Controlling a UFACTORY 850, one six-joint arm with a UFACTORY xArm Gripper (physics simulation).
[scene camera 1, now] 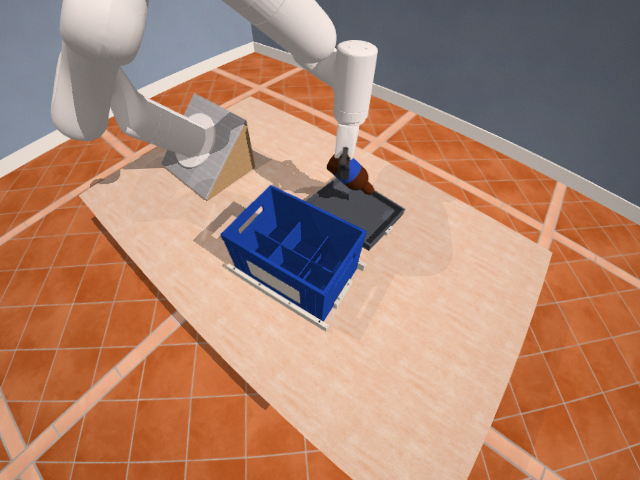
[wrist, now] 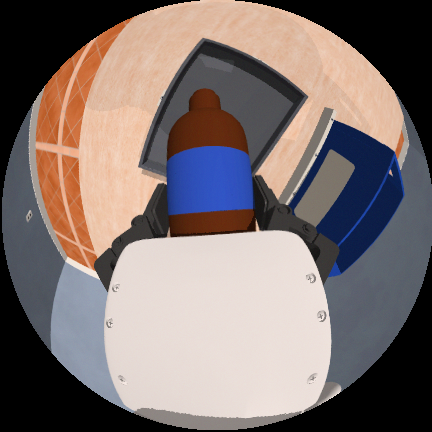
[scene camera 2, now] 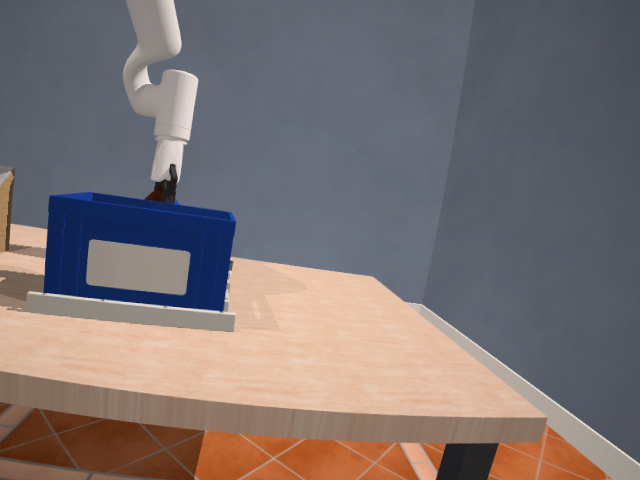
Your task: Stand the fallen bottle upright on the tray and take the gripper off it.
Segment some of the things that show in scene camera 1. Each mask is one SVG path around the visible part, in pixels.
My gripper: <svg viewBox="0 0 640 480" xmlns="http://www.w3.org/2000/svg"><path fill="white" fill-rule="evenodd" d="M335 117L335 120L338 122L334 155L335 158L339 158L337 178L348 180L349 163L353 159L359 126L365 120L357 123L348 123Z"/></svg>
A brown bottle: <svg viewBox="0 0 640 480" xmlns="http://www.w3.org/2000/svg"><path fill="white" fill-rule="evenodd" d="M334 154L328 161L326 169L349 189L361 190L365 194L371 195L374 192L374 188L368 181L368 172L356 159L350 160L348 180L337 178L339 158L335 158Z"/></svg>
